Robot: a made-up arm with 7 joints. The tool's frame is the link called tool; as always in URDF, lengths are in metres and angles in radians. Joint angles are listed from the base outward. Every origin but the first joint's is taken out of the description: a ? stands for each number. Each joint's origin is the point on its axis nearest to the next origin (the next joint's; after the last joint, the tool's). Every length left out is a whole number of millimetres.
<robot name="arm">
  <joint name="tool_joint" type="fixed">
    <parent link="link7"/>
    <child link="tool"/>
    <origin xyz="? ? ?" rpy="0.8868 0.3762 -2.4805"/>
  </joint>
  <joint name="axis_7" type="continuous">
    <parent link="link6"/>
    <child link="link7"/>
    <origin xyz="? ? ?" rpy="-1.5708 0 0"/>
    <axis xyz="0 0 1"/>
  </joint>
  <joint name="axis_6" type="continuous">
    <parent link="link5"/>
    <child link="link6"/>
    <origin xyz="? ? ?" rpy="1.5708 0 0"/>
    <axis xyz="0 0 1"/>
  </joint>
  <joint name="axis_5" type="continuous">
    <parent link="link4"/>
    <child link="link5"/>
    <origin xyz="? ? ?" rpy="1.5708 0 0"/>
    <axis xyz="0 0 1"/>
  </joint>
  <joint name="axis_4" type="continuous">
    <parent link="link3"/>
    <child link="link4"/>
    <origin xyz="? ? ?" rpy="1.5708 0 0"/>
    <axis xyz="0 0 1"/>
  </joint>
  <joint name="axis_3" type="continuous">
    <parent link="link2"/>
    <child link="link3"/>
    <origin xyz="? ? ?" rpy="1.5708 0 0"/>
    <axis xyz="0 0 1"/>
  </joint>
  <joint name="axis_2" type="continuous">
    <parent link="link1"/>
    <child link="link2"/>
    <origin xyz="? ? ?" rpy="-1.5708 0 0"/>
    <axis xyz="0 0 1"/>
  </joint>
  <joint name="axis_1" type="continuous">
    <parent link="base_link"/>
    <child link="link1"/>
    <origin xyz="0.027 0.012 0.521" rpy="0 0 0"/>
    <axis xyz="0 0 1"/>
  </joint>
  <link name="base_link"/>
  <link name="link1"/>
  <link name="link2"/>
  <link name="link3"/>
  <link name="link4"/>
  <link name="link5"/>
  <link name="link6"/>
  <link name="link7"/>
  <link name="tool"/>
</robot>
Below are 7 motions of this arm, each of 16 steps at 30 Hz.
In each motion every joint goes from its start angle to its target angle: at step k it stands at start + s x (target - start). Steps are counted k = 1, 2, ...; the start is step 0. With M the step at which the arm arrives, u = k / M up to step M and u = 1 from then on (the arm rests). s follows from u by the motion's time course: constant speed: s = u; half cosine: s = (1 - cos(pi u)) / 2; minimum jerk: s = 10 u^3 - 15 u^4 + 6 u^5.
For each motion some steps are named. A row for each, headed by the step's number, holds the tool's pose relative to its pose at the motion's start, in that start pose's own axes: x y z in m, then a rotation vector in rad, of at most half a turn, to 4 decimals.
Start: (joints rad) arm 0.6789 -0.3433 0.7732 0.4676 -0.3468 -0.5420 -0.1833
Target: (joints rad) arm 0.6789 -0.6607 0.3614 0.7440 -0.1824 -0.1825 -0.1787
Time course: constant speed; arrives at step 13
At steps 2, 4, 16:
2: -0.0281 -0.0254 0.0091 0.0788 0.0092 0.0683
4: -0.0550 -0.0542 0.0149 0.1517 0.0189 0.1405
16: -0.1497 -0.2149 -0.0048 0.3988 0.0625 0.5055

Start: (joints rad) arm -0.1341 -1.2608 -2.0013 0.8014 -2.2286 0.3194 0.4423
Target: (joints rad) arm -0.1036 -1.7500 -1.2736 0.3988 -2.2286 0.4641 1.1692
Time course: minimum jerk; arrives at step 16
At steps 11, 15, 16:
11: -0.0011 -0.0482 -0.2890 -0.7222 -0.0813 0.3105
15: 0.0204 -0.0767 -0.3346 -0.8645 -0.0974 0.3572
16: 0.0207 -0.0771 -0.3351 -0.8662 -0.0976 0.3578

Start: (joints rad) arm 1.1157 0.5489 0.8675 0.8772 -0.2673 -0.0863 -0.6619
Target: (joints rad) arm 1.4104 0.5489 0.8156 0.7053 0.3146 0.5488 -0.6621
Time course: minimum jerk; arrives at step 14
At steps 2, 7, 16:
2: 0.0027 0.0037 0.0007 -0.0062 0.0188 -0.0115
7: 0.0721 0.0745 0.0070 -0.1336 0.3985 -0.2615
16: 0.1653 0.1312 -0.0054 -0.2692 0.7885 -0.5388

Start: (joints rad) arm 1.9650 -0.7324 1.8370 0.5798 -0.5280 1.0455 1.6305
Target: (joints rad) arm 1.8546 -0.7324 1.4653 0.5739 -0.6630 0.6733 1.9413
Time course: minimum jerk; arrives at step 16
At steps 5, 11, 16:
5: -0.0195 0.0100 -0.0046 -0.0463 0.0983 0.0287
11: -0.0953 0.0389 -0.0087 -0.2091 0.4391 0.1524
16: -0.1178 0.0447 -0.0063 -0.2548 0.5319 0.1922

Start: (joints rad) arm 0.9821 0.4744 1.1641 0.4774 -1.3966 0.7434 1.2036
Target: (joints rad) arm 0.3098 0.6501 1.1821 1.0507 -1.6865 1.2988 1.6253
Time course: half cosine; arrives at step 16
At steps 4, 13, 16:
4: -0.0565 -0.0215 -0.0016 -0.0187 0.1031 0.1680
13: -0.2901 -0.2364 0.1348 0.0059 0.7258 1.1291
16: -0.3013 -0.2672 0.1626 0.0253 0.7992 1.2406

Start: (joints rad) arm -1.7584 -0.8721 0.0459 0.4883 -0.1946 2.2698 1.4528
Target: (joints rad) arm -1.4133 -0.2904 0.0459 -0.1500 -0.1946 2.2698 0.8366
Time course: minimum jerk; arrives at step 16
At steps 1, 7, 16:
1: 0.0003 0.0007 0.0002 0.0024 -0.0025 0.0007
7: 0.0228 0.1136 0.0620 0.4297 -0.3890 0.1263
16: -0.0675 0.2265 0.1946 1.1985 -0.7582 0.4046

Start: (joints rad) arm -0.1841 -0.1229 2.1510 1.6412 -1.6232 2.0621 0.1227
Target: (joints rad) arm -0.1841 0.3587 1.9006 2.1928 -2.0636 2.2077 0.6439
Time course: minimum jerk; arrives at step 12
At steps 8, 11, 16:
8: -0.1364 0.0710 0.2827 -0.0203 1.0367 0.2181
11: -0.1364 0.1094 0.3592 0.0732 1.2882 0.2705
16: -0.1362 0.1104 0.3610 0.0761 1.2942 0.2718

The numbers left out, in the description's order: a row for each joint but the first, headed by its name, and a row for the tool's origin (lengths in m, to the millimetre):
tool: 0.009 -0.001 0
axis_7: 0.068 0.082 0
axis_6: 0.002 0.018 0
axis_5: 0.05 -0.344 0
axis_4: 0.032 0.016 0
axis_3: 0.022 -0.178 0
axis_2: -0.026 0.04 0

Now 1 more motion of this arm.
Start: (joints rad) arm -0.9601 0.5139 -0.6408 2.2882 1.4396 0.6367 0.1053
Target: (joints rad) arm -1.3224 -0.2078 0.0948 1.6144 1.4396 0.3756 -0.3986
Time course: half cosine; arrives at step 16
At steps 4, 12, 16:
4: -0.0030 -0.0095 -0.0170 -0.0562 -0.0015 0.0012
12: 0.0820 -0.0127 -0.0442 -0.1285 -0.1150 -0.1580
16: 0.1143 -0.0104 -0.0403 -0.1017 -0.1727 -0.2190

